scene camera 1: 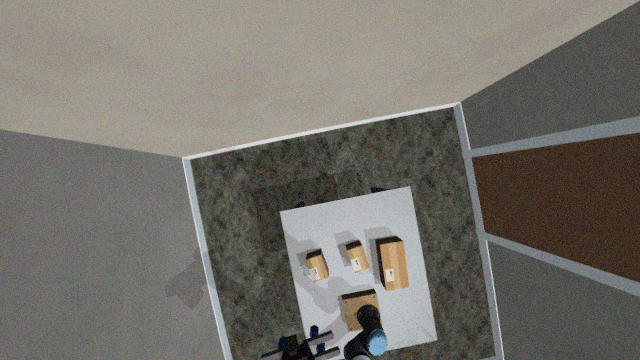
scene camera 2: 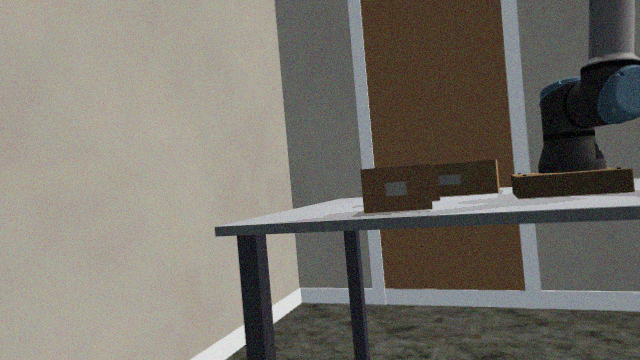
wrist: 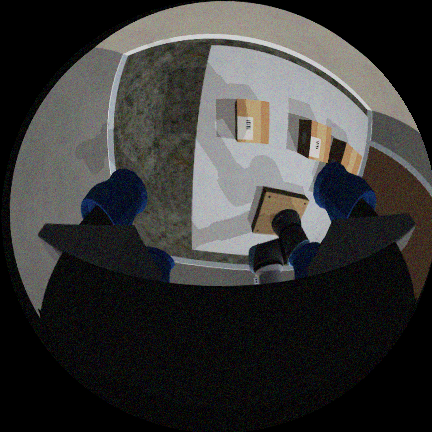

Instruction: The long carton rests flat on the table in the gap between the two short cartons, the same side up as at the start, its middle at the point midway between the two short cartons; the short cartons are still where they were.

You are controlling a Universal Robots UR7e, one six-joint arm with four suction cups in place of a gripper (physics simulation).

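Where they show: hand at its tool point: (wrist: 232, 231); arm's base at its link origin: (scene camera 1: 368, 315) (scene camera 2: 571, 170) (wrist: 285, 221).
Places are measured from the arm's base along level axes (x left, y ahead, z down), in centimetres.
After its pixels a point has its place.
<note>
The left short carton (scene camera 1: 317, 266) @[y 46.2, x 18.1, z -5.0 cm] (scene camera 2: 375, 200) @[y 49.9, x 23.7, z 2.5 cm] (wrist: 258, 120) @[y 45.0, x 17.0, z -5.0 cm] and the other short carton (scene camera 1: 358, 257) @[y 41.9, x -8.3, z -5.0 cm] (wrist: 322, 137) @[y 42.8, x -8.8, z -4.9 cm] rest flat on the table, apart, with a gap between them. The long carton (scene camera 1: 395, 265) @[y 28.2, x -28.3, z -4.9 cm] (wrist: 353, 159) @[y 37.7, x -31.3, z -5.0 cm] lies flat, label up, outside that gap, to the right of both in scene camera 1; a suction cup partly covers it in the wrist view. My gripper (scene camera 1: 301, 342) @[y 36.5, x 27.7, z -45.6 cm] (wrist: 230, 227) @[y 36.5, x 27.7, z -45.6 cm], four blue suction cups, is open and carries nothing. It is raised by the table's lower left edge in scene camera 1, away from the cartons, and does not show in scene camera 2.
The arm's base plate (scene camera 1: 350, 312) @[y 6.2, x 10.4, z 0.0 cm] (scene camera 2: 575, 185) @[y 4.5, x 14.6, z 3.1 cm] (wrist: 267, 212) @[y 5.7, x 10.3, z 0.0 cm] stands on the white table (scene camera 1: 345, 215) @[y 67.5, x -11.0, z 5.3 cm] (scene camera 2: 320, 212) @[y 65.5, x 10.3, z 5.3 cm] (wrist: 230, 65) @[y 71.9, x 23.7, z 5.4 cm], below the cartons in scene camera 1. In scene camera 2 another carton (scene camera 2: 475, 180) @[y 20.9, x -18.1, z 1.0 cm] shows behind the left short one; I cannot tell which.
</note>
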